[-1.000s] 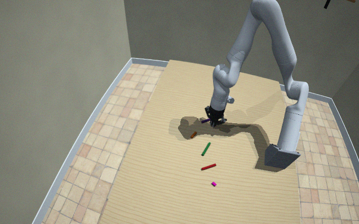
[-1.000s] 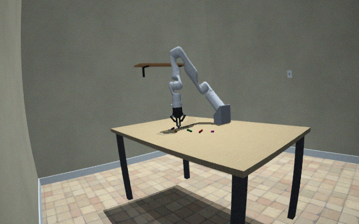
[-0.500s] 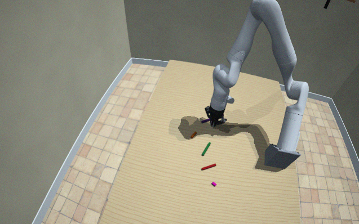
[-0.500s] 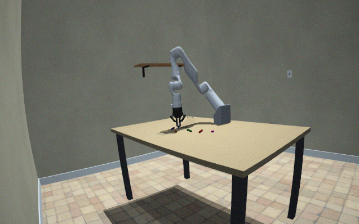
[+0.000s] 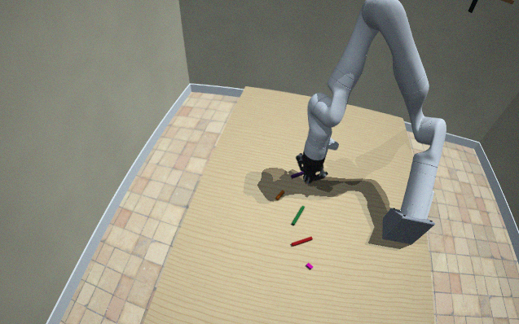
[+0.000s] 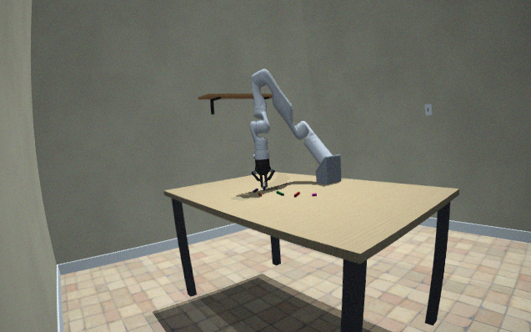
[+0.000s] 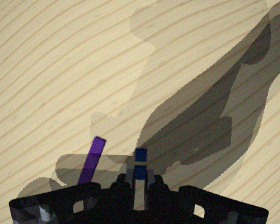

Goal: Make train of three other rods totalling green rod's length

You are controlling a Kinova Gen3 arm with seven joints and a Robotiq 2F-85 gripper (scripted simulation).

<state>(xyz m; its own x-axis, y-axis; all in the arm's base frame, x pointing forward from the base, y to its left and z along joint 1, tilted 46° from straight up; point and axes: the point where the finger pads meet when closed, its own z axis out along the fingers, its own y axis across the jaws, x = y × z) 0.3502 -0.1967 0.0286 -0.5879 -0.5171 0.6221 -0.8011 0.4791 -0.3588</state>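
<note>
Right now the purple rod is 30 mm to the right of my hand, 30 mm below it and 30 mm ahead of it. The rest, counted from my hand: green rod: 140 mm to the left, 30 mm below, 20 mm ahead; orange rod: 90 mm ahead, 70 mm to the left, 30 mm below; red rod: 240 mm to the left, 30 mm below.
</note>
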